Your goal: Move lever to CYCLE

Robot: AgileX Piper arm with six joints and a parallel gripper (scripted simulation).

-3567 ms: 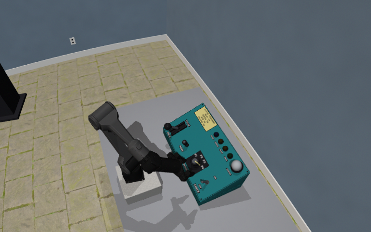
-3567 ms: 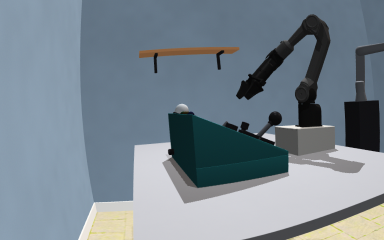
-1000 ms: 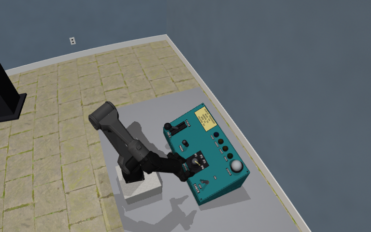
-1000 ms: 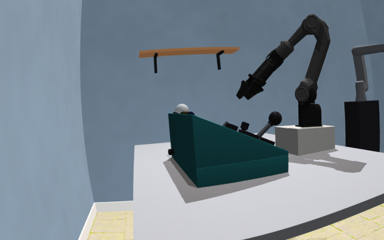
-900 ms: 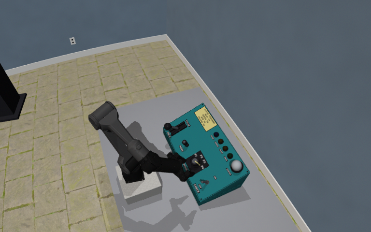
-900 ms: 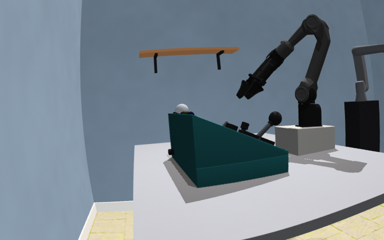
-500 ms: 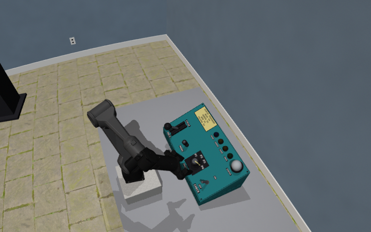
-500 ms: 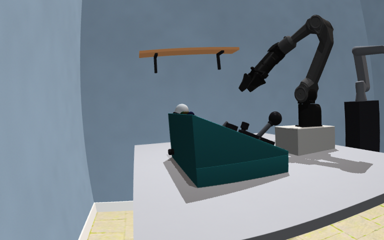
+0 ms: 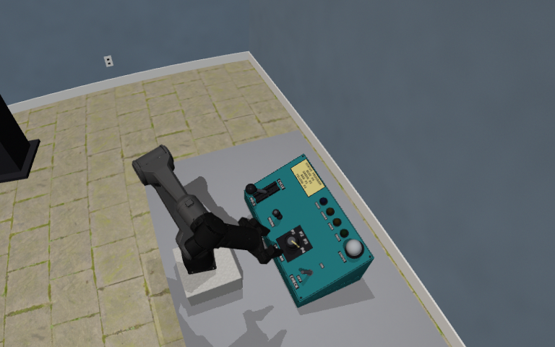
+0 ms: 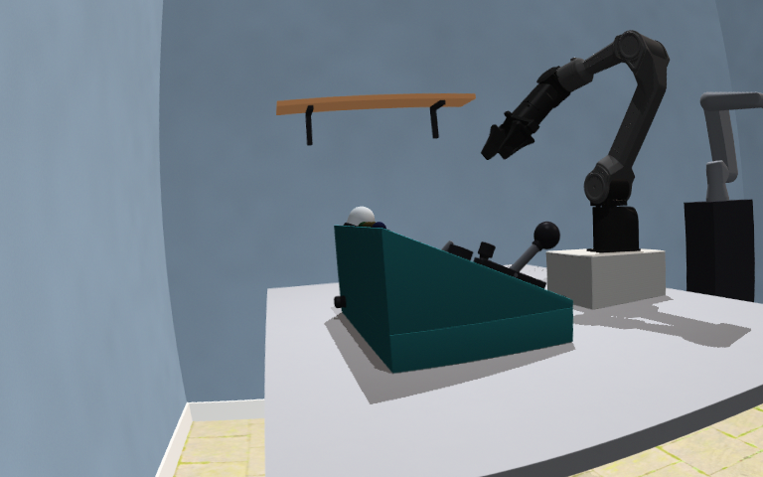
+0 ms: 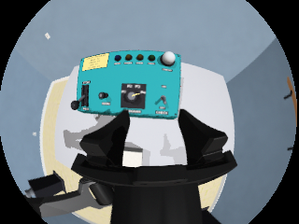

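Right now my hand is 20 cm to the right of the mode knob, 18 cm above it and 8 cm short of it. The rest, counted from my hand: rotary selector (18 cm below, 11 cm ahead, 8 cm to the left); then toggle switch (18 cm below, 12 cm ahead, 3 cm to the right); then teal sloped console (20 cm below, 15 cm to the left, 12 cm ahead).
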